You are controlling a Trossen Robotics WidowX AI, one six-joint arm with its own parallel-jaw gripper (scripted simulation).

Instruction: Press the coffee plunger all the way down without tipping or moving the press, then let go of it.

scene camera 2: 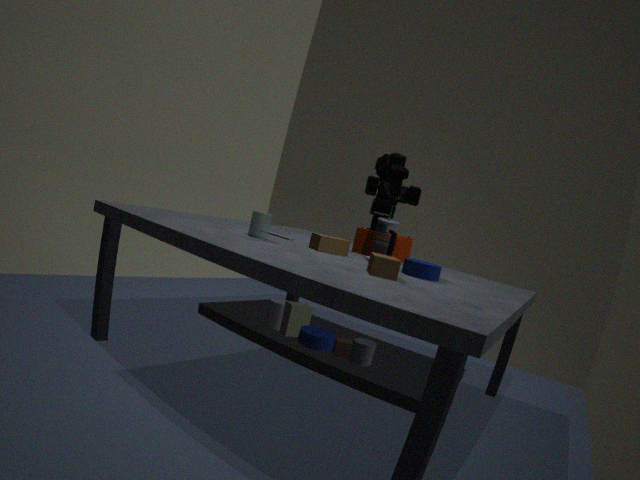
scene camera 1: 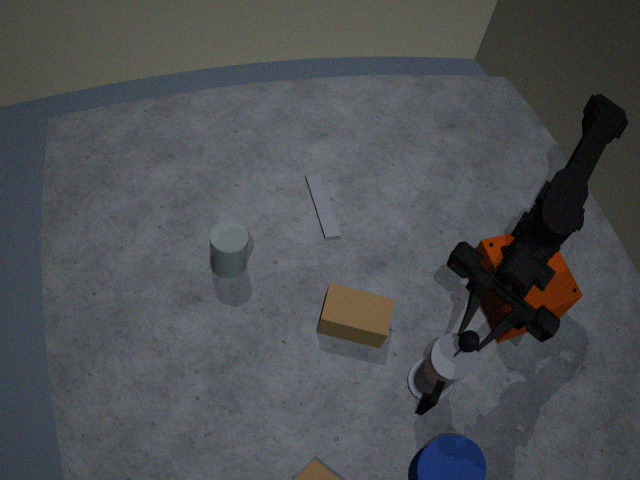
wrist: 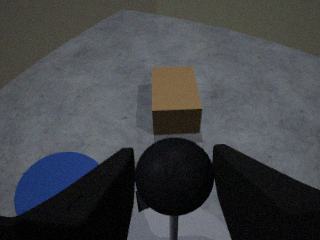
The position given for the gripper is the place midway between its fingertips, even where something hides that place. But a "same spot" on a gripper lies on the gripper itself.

Labels:
gripper: scene camera 2 394,199; scene camera 1; wrist
same spot on gripper: (wrist: 250,193) = (scene camera 1: 474,312)

